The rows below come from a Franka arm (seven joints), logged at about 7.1 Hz.
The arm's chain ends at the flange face. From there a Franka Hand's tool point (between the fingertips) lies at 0.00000 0.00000 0.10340 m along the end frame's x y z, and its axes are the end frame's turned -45 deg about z.
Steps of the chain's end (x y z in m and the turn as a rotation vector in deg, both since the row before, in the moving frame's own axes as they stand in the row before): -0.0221, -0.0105, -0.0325, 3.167, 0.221, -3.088; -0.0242, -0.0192, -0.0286, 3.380, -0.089, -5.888; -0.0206, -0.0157, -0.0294, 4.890, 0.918, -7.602; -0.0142, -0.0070, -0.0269, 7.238, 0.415, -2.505; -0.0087, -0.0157, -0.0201, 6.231, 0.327, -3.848; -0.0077, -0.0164, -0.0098, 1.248, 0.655, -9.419; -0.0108, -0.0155, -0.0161, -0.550, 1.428, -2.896; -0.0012, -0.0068, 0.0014, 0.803, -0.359, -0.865; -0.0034, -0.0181, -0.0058, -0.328, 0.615, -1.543
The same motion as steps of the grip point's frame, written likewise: -0.0040, -0.0269, -0.0327, 2.083, 2.396, -3.088; 0.0004, -0.0353, -0.0288, 2.453, 2.327, -5.888; 0.0036, -0.0312, -0.0298, 2.809, 4.107, -7.602; 0.0045, -0.0239, -0.0277, 4.825, 5.411, -2.505; 0.0130, -0.0250, -0.0207, 4.175, 4.637, -3.848; 0.0085, -0.0180, -0.0098, 0.419, 1.346, -9.419; 0.0045, -0.0161, -0.0161, -1.399, 0.621, -2.896; 0.0045, -0.0071, 0.0014, 0.822, 0.314, -0.865; 0.0108, -0.0140, -0.0058, -0.667, 0.203, -1.543
